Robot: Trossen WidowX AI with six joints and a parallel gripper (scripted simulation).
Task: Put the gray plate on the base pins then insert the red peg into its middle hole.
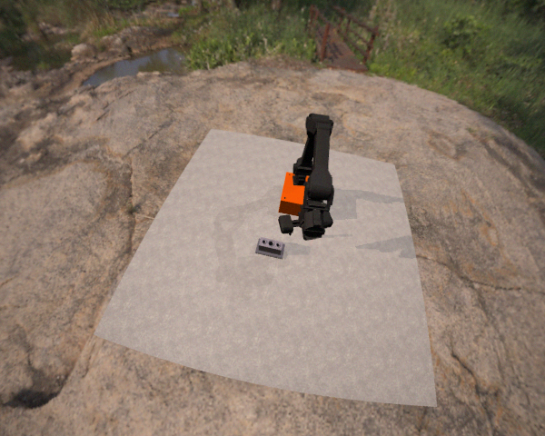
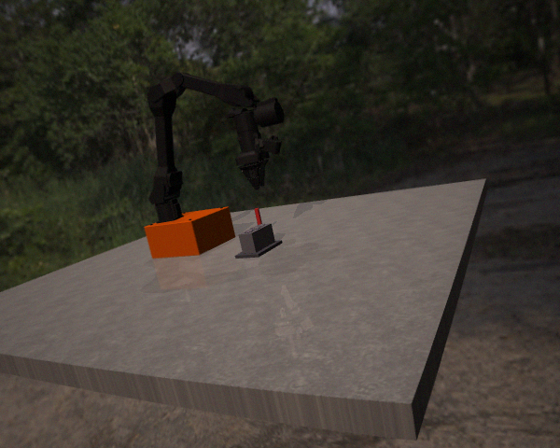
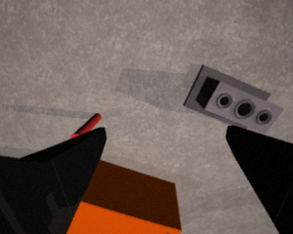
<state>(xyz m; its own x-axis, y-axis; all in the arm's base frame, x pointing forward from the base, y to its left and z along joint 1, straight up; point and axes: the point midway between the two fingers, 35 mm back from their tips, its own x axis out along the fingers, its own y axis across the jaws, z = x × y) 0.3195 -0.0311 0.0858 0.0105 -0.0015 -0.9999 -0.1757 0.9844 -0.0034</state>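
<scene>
Now: the red peg 6 cm behind my gripper tip, 11 cm to the left of it and 11 cm below it. The rest, counted from my gripper tip: base 11 cm to the right, 14 cm below; gray plate 11 cm to the right, 10 cm below.
</scene>
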